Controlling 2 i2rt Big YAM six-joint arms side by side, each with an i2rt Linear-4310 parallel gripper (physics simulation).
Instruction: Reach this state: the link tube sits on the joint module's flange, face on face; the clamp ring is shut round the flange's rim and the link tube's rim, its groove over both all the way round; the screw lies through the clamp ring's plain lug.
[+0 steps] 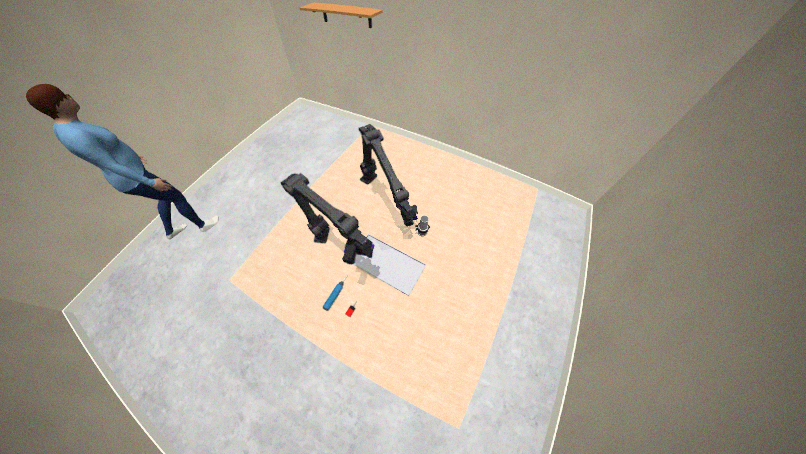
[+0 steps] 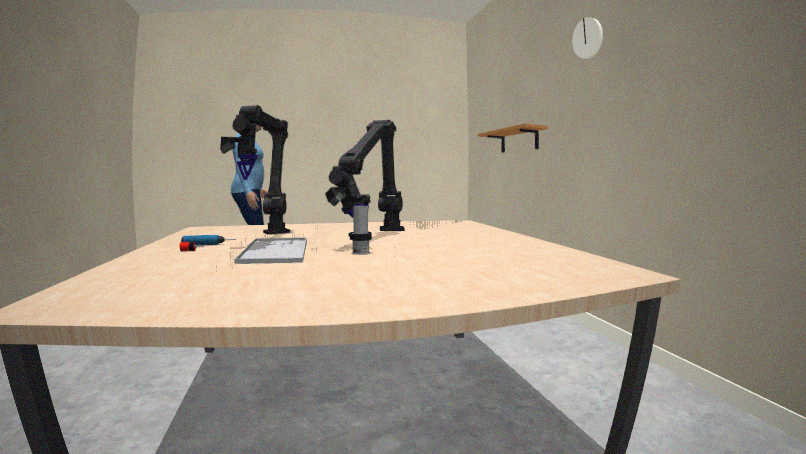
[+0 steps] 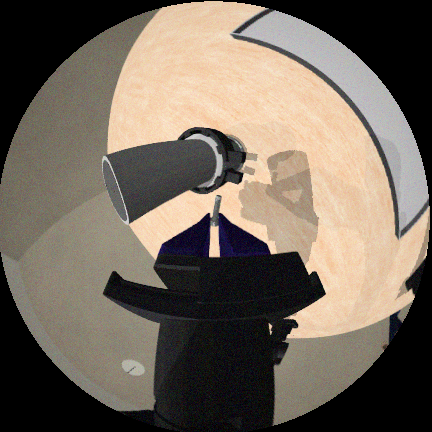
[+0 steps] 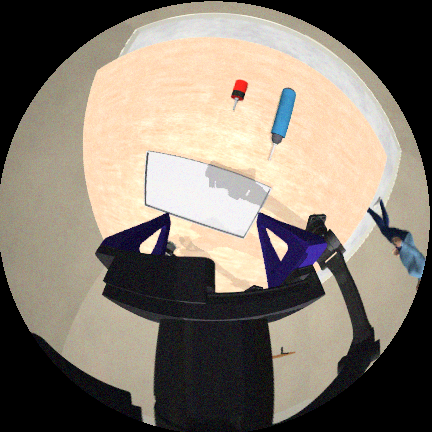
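Where they show: left gripper, between the fingertips: [image 1: 416,218] [image 3: 213,217]; right gripper, between the fingertips: [image 1: 362,255] [image 2: 246,177] [image 4: 213,216]; left arm's base, origin of its link: [image 1: 368,177] [image 2: 391,229] [image 3: 283,321] [image 4: 252,288]; right arm's base, origin of its link: [image 1: 322,235] [image 2: 276,232] [image 4: 313,225].
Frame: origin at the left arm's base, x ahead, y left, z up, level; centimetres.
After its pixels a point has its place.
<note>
The grey link tube [image 2: 360,218] @[x 61.3, y -15.2, z 12.1 cm] [image 3: 162,172] @[x 57.3, y -17.2, z 13.1 cm] stands upright on the joint module [image 2: 360,247] @[x 61.7, y -15.3, z 2.5 cm] [image 3: 237,144] @[x 58.4, y -18.1, z 0.8 cm]. The black clamp ring [image 2: 359,236] @[x 62.5, y -15.6, z 6.3 cm] [image 3: 227,160] @[x 56.3, y -18.0, z 6.8 cm] sits round the joint between them; its two lugs stick out, with a gap between them. Whether its groove covers both rims cannot be told. My left gripper [image 3: 213,217] @[x 52.8, y -13.7, z 8.5 cm] is shut on the screw [image 3: 217,206] @[x 53.5, y -15.3, z 8.8 cm], a small grey pin whose free end points at the lugs and lies clear of them. My right gripper [image 4: 213,216] @[x 49.2, y -58.4, z 26.5 cm] [image 2: 246,175] @[x 49.2, y -58.4, z 26.5 cm] is open and empty, high above the tray's end.
A shallow grey tray [image 1: 414,281] @[x 73.9, y -45.9, z 0.4 cm] [image 2: 270,261] @[x 75.0, y -43.3, z 0.6 cm] [image 4: 195,220] @[x 51.5, y -36.2, z 0.5 cm] lies beside the assembly. A blue screwdriver [image 1: 333,296] @[x 43.3, y -81.5, z 3.8 cm] [image 2: 201,239] @[x 44.2, y -80.7, z 2.6 cm] [image 4: 285,112] @[x 42.5, y -80.8, z 4.1 cm] and a red-handled tool [image 1: 350,310] @[x 55.9, y -81.5, z 3.3 cm] [image 2: 187,246] @[x 57.2, y -81.0, z 2.0 cm] [image 4: 240,89] @[x 55.1, y -81.1, z 3.3 cm] lie beyond it. A person [image 1: 101,149] [image 2: 248,174] stands behind the table.
</note>
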